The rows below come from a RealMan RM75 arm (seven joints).
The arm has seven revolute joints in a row. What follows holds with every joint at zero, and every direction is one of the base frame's.
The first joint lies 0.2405 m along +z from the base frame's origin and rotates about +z.
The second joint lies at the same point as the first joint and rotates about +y.
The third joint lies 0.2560 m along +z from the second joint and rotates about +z.
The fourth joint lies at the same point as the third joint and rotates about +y.
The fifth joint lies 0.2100 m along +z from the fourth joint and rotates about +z.
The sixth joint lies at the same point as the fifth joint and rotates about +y.
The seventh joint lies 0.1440 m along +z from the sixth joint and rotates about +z.
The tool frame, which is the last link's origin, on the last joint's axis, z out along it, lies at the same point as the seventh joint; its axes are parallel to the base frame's.
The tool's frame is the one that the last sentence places.
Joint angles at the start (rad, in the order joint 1, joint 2, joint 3, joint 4, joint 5, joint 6, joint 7):
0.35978 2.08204 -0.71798 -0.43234 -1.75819 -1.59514 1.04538
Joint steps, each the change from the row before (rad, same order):
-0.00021 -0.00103 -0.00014 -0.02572 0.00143 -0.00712 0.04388
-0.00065 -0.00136 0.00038 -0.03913 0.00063 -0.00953 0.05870
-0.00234 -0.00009 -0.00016 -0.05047 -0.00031 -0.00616 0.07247
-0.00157 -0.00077 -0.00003 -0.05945 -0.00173 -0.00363 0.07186
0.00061 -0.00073 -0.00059 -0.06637 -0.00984 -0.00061 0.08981
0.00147 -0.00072 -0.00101 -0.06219 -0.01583 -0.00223 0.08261
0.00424 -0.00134 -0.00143 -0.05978 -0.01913 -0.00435 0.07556
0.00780 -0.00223 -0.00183 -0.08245 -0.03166 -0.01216 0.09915
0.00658 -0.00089 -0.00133 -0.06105 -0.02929 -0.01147 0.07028
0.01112 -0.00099 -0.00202 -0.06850 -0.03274 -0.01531 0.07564
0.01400 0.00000 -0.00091 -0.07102 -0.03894 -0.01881 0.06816
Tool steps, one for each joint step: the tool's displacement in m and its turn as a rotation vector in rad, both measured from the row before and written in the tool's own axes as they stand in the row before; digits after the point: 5 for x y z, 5 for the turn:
-0.00495 -0.00257 -0.00141 -0.00117 -0.00102 0.01808
-0.00732 -0.00353 -0.00221 -0.00098 0.00038 0.01988
-0.00850 -0.00401 -0.00262 0.00351 0.00399 0.02452
-0.01039 -0.00461 -0.00300 0.00708 0.00733 0.01424
-0.01130 -0.00457 -0.00259 0.00824 0.01630 0.02431
-0.01020 -0.00307 -0.00225 0.00621 0.02122 0.02103
-0.01032 -0.00214 -0.00173 0.00428 0.02412 0.01428
-0.01420 -0.00129 -0.00238 0.00393 0.03814 0.01386
-0.00970 0.00007 -0.00178 0.00444 0.03363 0.00805
-0.01186 0.00093 -0.00148 0.00509 0.03763 0.00362
-0.01201 0.00179 -0.00148 0.00809 0.04225 -0.00602

